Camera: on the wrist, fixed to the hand. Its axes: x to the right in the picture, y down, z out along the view.
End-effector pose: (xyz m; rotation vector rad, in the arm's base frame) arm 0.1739 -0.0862 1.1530 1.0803 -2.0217 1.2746
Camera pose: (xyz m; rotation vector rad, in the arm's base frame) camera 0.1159 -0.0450 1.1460 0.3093 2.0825 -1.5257
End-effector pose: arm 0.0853 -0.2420 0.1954 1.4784 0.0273 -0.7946
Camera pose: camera 0.1396 -0.2243 0.2384 1.2203 -1.2654 0.2473
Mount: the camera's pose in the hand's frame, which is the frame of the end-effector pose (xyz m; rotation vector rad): 0.0122 0.0618 -0.0338 0.2995 -0.2609 1.4627
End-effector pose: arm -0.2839 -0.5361 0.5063 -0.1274 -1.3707 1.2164
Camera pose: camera -0.2962 -0.4815 0.4618 -0.8904 -1.2168 2.6895
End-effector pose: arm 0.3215 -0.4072 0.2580 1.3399 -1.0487 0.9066
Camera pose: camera 0.2687 -0.3713 0.2902 0.7454 -2.2177 2.0131
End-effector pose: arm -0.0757 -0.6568 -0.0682 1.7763 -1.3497 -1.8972
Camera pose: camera -0.0749 -0.7153 -0.0271 0.1856 -2.1388 -1.0436
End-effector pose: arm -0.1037 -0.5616 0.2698 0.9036 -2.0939 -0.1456
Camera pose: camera -0.1178 -0.5173 0.3241 -0.6795 -2.5289 0.8532
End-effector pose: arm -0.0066 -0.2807 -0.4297 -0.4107 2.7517 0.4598
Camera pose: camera -0.0468 -0.2394 -0.3874 1.6593 2.3012 0.3153
